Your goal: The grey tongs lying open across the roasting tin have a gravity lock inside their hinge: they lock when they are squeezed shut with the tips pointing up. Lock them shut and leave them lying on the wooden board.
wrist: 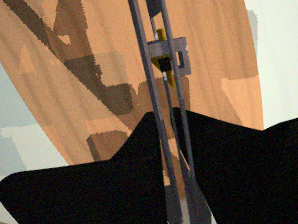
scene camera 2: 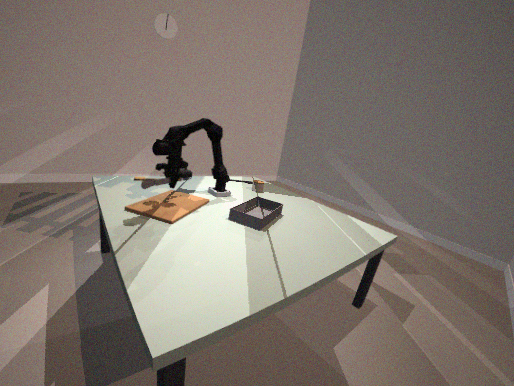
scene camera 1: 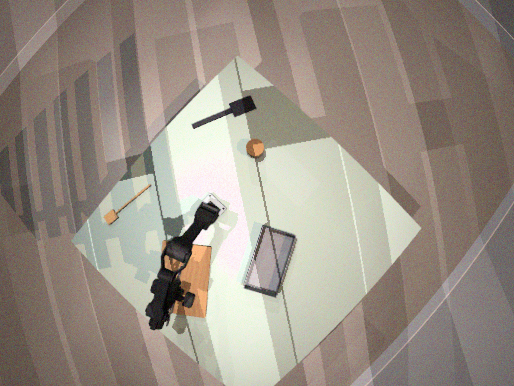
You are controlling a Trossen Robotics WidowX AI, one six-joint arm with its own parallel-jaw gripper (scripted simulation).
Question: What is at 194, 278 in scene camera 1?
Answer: A wooden board.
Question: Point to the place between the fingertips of the gripper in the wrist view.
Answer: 161, 117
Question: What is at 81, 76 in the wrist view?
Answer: A wooden board.
